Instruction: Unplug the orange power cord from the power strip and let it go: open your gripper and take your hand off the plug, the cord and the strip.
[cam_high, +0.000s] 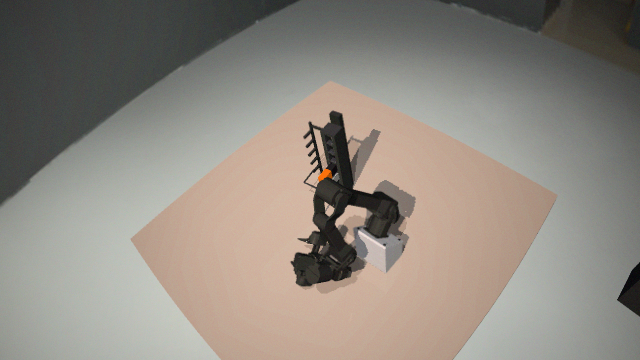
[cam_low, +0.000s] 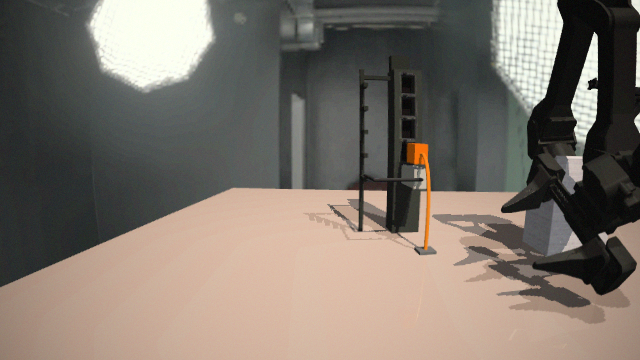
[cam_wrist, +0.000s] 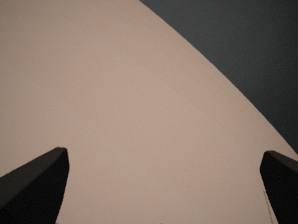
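The orange plug is 110 mm ahead of my gripper tip, 260 mm to the right of it and 90 mm above it. The rest, counted from my gripper tip: grey anchor (90 mm ahead, 180 mm to the right, 80 mm below).
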